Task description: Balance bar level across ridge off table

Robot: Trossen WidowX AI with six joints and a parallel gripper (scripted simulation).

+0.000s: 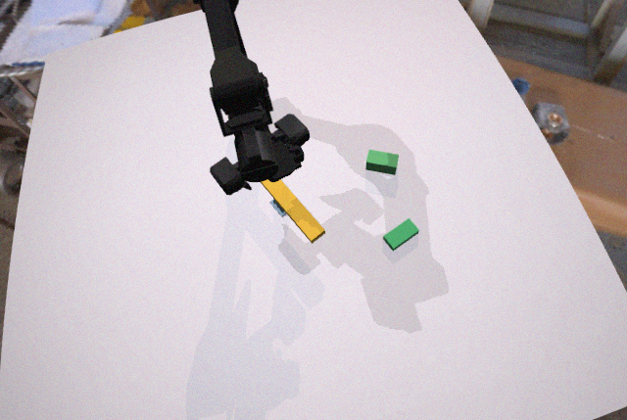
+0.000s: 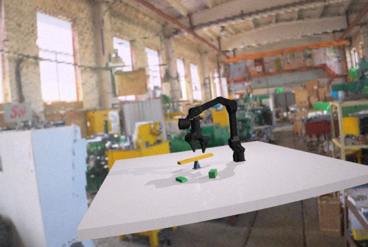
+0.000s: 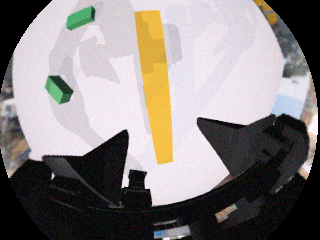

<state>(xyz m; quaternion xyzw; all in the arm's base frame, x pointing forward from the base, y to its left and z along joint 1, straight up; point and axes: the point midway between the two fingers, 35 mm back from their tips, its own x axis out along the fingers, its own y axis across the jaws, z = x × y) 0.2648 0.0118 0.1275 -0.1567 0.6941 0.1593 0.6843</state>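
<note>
Now: the yellow bar 2 cm ahead of my gripper tip, 1 cm to the left of it and 3 cm below it.
</note>
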